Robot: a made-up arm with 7 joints. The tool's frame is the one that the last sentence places.
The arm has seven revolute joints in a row. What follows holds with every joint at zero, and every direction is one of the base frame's.
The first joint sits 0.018 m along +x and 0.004 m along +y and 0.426 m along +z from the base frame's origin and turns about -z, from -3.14 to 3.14 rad.
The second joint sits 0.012 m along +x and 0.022 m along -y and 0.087 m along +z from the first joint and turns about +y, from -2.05 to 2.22 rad.
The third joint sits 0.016 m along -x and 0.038 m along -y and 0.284 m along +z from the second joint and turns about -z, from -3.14 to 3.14 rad.
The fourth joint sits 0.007 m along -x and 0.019 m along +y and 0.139 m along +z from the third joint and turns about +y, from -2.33 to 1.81 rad.
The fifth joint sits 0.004 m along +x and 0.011 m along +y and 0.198 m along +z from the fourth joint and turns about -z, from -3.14 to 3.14 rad.
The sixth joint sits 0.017 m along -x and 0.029 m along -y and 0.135 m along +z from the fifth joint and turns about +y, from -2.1 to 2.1 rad.
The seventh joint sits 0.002 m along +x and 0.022 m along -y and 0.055 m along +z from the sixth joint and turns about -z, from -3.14 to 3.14 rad.
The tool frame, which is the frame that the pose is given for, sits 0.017 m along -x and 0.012 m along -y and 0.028 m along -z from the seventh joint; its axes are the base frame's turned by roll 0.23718, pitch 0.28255 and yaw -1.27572 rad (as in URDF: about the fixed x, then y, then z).
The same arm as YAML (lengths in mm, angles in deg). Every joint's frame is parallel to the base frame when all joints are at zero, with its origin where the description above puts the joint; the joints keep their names.
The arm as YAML. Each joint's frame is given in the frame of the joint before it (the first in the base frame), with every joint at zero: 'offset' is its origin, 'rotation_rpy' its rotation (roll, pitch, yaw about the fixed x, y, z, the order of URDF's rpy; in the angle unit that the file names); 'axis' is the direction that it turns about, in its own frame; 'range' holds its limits. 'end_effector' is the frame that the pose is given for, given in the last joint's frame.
length_unit: mm
angle_unit: deg
chain:
  - id: joint 1
    offset: [18.0, 4.0, 426.0]
    rotation_rpy: [0.0, 0.0, 0.0]
    axis: "-z"
    range: [-179.91, 179.91]
  - id: joint 2
    offset: [12.0, -22.0, 87.0]
    rotation_rpy: [0.0, 0.0, 0.0]
    axis: "+y"
    range: [-117.46, 127.2]
  - id: joint 3
    offset: [-16.0, -38.0, 284.0]
    rotation_rpy: [0.0, 0.0, 0.0]
    axis: "-z"
    range: [-179.91, 179.91]
  - id: joint 4
    offset: [-7.0, 19.0, 139.0]
    rotation_rpy: [0.0, 0.0, 0.0]
    axis: "+y"
    range: [-133.5, 103.71]
  - id: joint 5
    offset: [4.0, 11.0, 198.0]
    rotation_rpy: [0.0, 0.0, 0.0]
    axis: "-z"
    range: [-179.91, 179.91]
  - id: joint 6
    offset: [-17.0, -29.0, 135.0]
    rotation_rpy: [0.0, 0.0, 0.0]
    axis: "+y"
    range: [-120.32, 120.32]
  - id: joint 7
    offset: [2.0, -22.0, 55.0]
    rotation_rpy: [0.0, 0.0, 0.0]
    axis: "-z"
    range: [-179.91, 179.91]
end_effector:
  offset: [-17.0, -12.0, -28.0]
  rotation_rpy: [13.59, 16.19, -73.09]

